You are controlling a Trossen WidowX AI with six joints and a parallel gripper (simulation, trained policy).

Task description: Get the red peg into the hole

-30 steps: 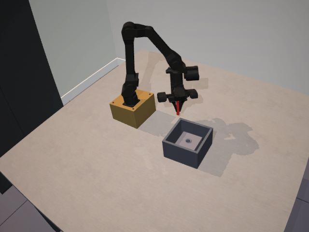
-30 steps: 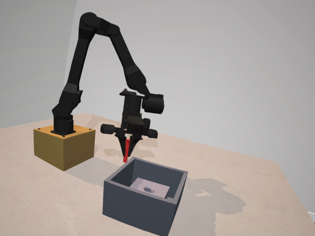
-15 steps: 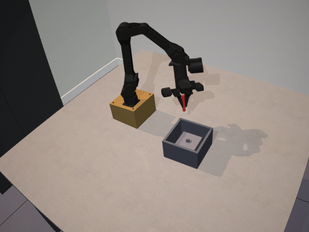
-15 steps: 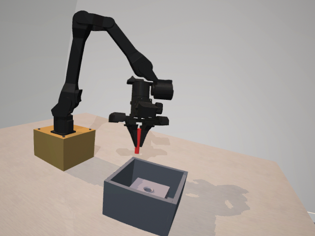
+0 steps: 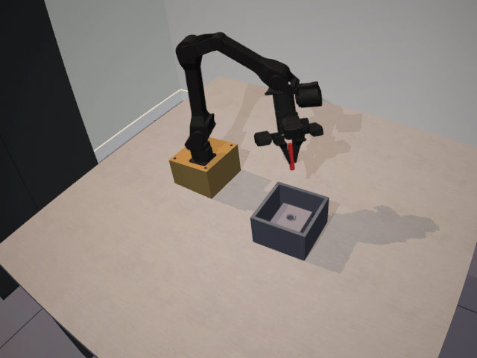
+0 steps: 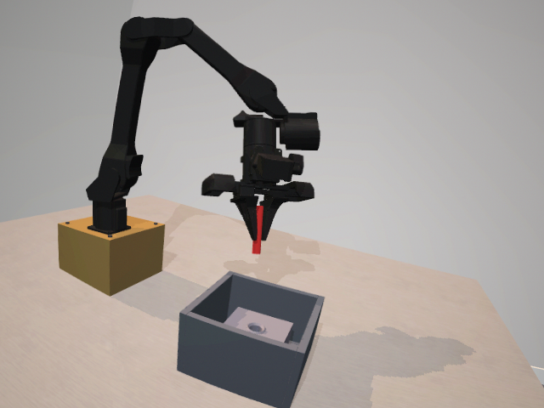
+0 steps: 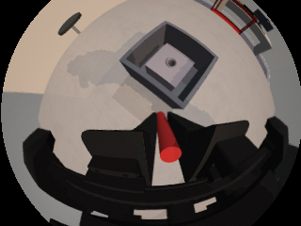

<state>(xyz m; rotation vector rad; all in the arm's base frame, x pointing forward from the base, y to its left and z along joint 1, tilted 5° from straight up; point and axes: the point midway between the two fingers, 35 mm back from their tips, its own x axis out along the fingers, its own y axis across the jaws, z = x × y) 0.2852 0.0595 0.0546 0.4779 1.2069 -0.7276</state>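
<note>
The light grey plate is 50 mm ahead of my gripper tip, 110 mm to the right of it and 100 mm below it. Also, from my gripper tip: dark grey box (50 mm ahead, 110 mm to the right, 120 mm below); then red peg (10 mm behind, 10 mm to the left, 20 mm above).
</note>
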